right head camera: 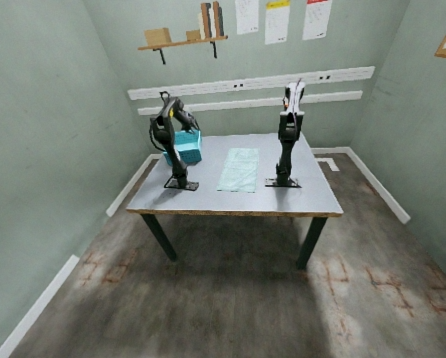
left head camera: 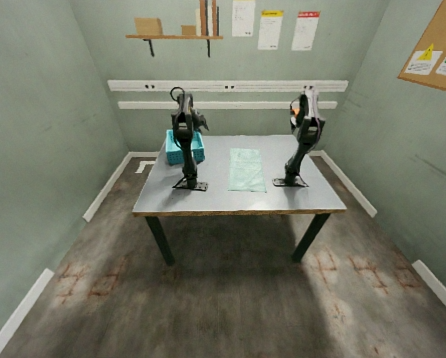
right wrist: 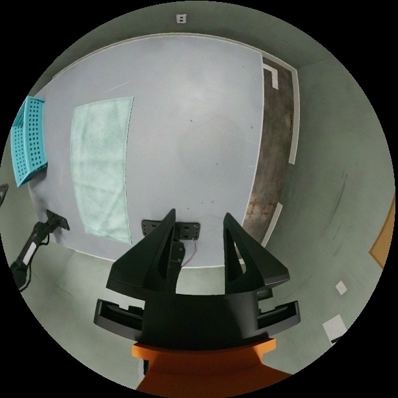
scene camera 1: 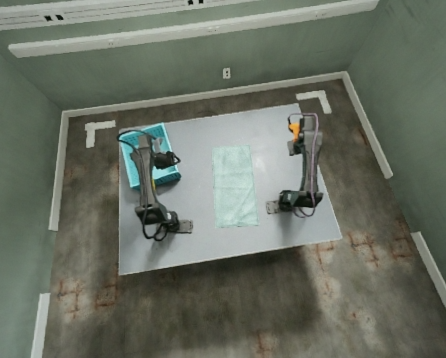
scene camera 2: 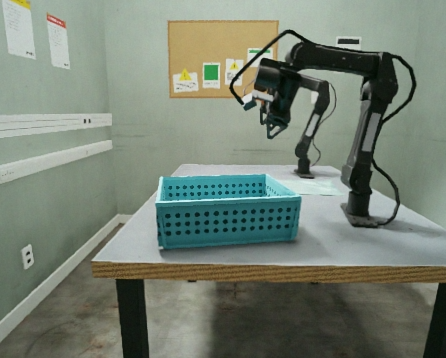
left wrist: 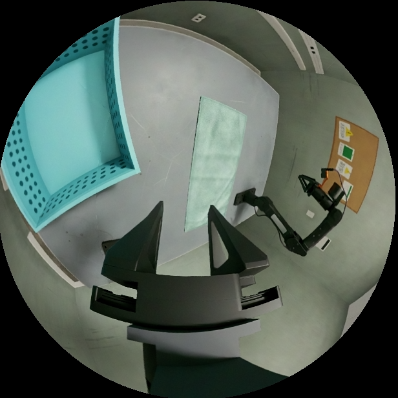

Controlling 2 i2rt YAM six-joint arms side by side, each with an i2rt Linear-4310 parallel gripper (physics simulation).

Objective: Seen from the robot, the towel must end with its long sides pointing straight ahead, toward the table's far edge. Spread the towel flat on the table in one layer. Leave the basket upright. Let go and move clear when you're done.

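Note:
A pale green towel [left head camera: 247, 170] [right head camera: 240, 170] [scene camera 1: 234, 185] [left wrist: 216, 160] [right wrist: 101, 165] lies flat in the middle of the table, its long sides running from the near side toward the far edge, with faint creases. A turquoise basket [left head camera: 175, 155] [right head camera: 192, 155] [scene camera 1: 131, 172] [scene camera 2: 227, 222] [left wrist: 114, 100] [right wrist: 35, 132] stands upright at the table's far left in the left head view. My left gripper [left wrist: 186, 206] is open and empty, raised beside the basket. My right gripper [right wrist: 200, 214] is open and empty, raised at the right side, away from the towel.
The left arm's base [left head camera: 191, 185] stands left of the towel and the right arm's base [left head camera: 290, 182] right of it, both on the grey table [left head camera: 220, 204]. A wall with white rails [left head camera: 260, 86] and a shelf [left head camera: 172, 37] rises behind the table.

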